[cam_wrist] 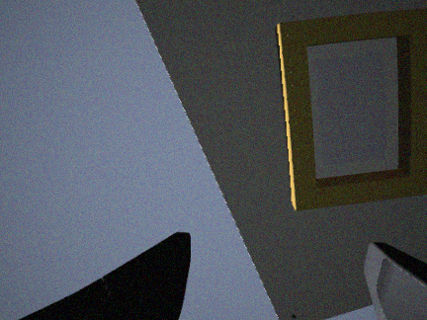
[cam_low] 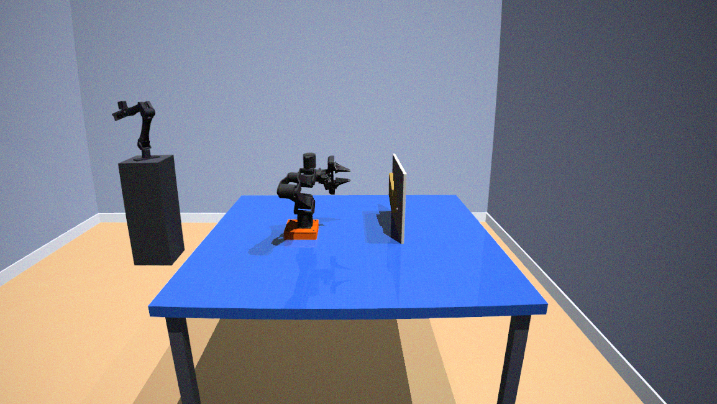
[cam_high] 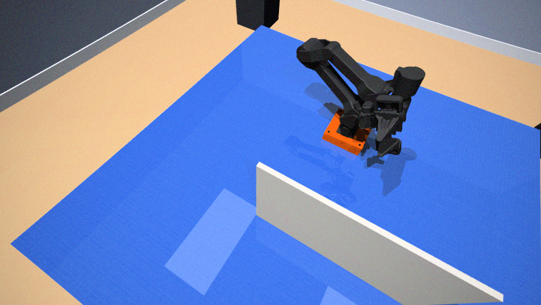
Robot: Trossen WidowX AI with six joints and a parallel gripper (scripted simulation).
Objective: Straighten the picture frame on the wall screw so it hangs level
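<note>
Now: the picture frame 210 mm ahead of my gripper tip, 20 mm to the left of it and 90 mm below it. Round my gripper tip: wall panel 220 mm ahead, 10 mm to the left, 100 mm below.
</note>
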